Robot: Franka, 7 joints.
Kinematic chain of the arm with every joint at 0, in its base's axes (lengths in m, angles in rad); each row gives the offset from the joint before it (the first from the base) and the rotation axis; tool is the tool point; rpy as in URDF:
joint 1: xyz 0 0 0.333 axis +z
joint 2: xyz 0 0 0 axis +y
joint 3: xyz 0 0 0.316 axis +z
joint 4: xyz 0.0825 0 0 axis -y
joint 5: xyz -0.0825 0 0.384 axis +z
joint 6: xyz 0 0 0 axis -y
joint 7: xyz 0.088 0 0 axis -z
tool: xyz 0 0 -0.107 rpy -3.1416 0 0
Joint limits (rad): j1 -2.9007..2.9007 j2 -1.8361..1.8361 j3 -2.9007..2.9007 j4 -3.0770..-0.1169 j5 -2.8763..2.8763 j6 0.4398..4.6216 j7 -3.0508..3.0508
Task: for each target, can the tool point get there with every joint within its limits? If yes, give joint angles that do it. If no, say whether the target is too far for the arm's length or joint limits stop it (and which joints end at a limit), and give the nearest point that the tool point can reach.
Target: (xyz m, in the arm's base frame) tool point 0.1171 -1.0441 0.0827
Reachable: no: too far | nearest point 0.0930 -0.8293 0.1342 | short by 0.222 m
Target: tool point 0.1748 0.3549 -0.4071
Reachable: no: joint limits stop it (at a limit: joint 2) | nearest point 0.1700 0.3451 -0.3510 | short by 0.057 m
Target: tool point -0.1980 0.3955 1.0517
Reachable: yes | joints -0.1713 -0.2621 1.6987 -0.7051 -1.8405 2.6141 0.1491
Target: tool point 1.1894 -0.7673 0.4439
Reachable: no: too far | nearest point 0.7187 -0.4636 0.4000 | short by 0.562 m
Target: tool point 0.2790 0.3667 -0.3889
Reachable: no: joint limits stop it (at a limit: joint 2) | nearest point 0.2688 0.3533 -0.3359 | short by 0.056 m
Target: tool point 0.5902 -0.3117 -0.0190
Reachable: yes | joints 0.0769 1.4129 -0.5618 -1.4502 -2.1495 1.8174 -0.6005
